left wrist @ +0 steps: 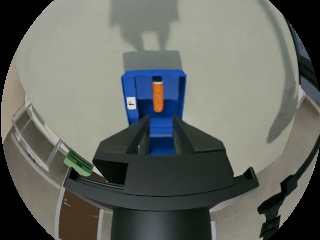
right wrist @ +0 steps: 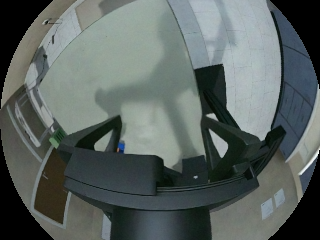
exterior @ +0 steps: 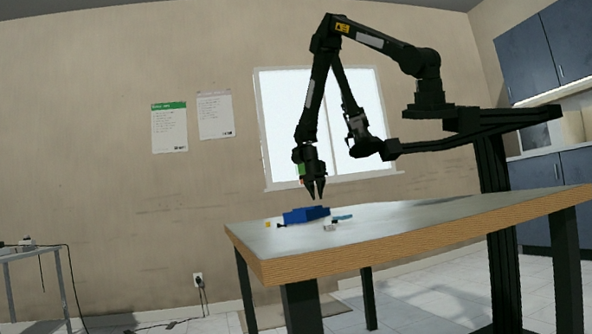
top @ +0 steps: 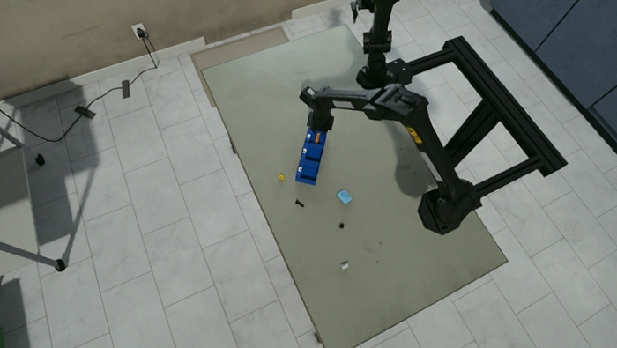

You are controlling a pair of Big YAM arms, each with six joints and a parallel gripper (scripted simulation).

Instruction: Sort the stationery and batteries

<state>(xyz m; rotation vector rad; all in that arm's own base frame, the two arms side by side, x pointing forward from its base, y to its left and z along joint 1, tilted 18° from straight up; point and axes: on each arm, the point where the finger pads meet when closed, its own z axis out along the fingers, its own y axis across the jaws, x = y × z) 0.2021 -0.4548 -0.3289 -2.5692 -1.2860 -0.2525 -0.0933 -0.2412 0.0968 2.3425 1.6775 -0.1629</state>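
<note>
My left hand is 280 mm to the right of the light blue pad, 70 mm above it and 20 mm past it. Round my left hand: yellow piece 200 mm ahead, 130 mm to the left, 70 mm below; orange battery 60 mm below, 10 mm to the right; blue three-compartment bin row 70 mm to the left, 50 mm below, 50 mm ahead.
</note>
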